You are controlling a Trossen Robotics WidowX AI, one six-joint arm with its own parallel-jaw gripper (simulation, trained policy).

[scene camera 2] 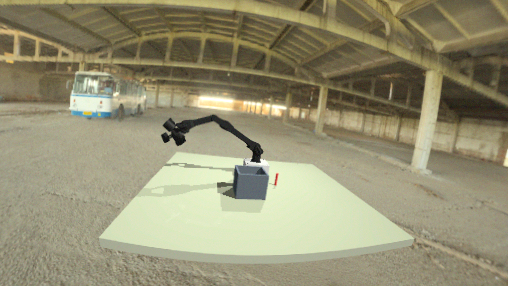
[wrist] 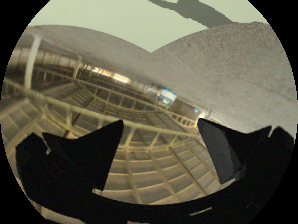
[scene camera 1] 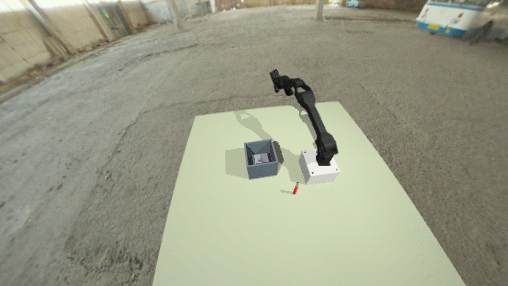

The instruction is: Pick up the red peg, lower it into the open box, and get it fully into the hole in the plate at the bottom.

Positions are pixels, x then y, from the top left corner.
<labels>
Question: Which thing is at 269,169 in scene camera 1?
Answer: A grey box.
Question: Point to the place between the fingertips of the gripper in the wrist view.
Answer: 161,122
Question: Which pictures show the grey box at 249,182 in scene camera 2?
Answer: Scene camera 2 and scene camera 1 only.
</labels>
